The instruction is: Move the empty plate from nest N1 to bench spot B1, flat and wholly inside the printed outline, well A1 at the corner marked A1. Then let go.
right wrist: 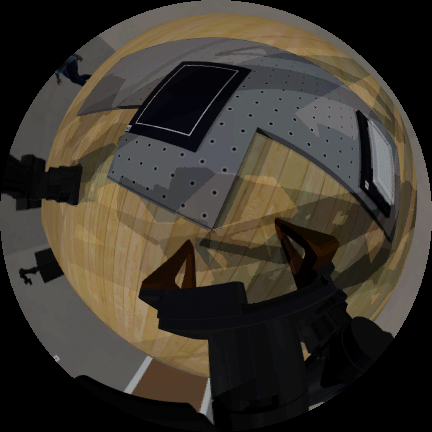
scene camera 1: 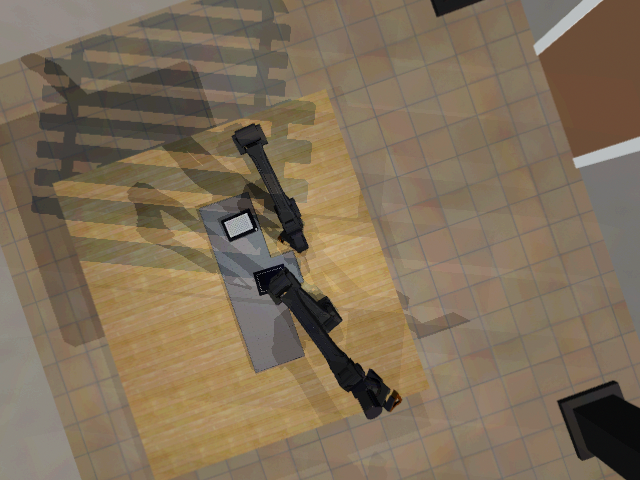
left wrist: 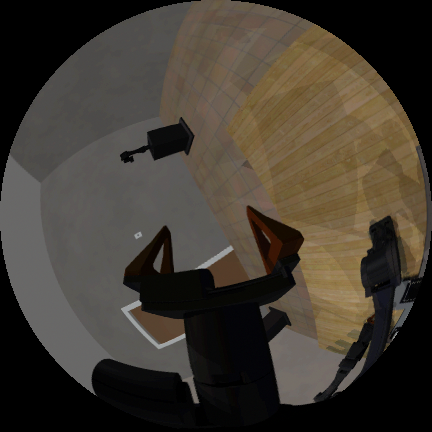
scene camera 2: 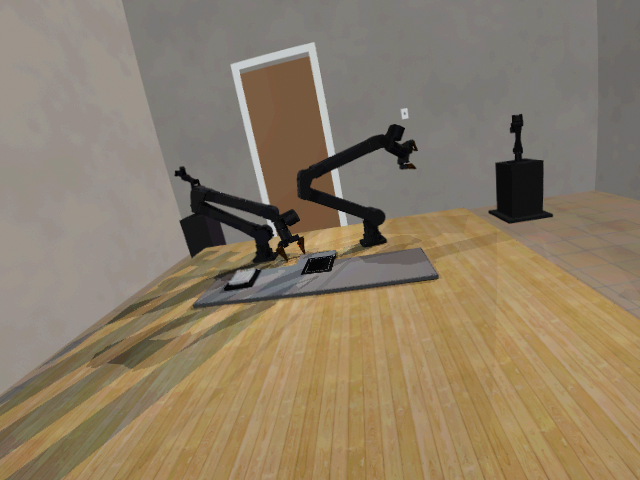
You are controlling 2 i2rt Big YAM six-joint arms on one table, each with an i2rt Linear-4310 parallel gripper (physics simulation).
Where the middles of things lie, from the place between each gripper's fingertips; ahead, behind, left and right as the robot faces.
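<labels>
The dark outlined plate [right wrist: 180, 109] is 130 mm to the left of my right hand, 150 mm ahead of it and 10 mm above it.
Measured from my left hand, the dark outlined plate is 370 mm ahead, 530 mm to the right and 330 mm below.
</labels>
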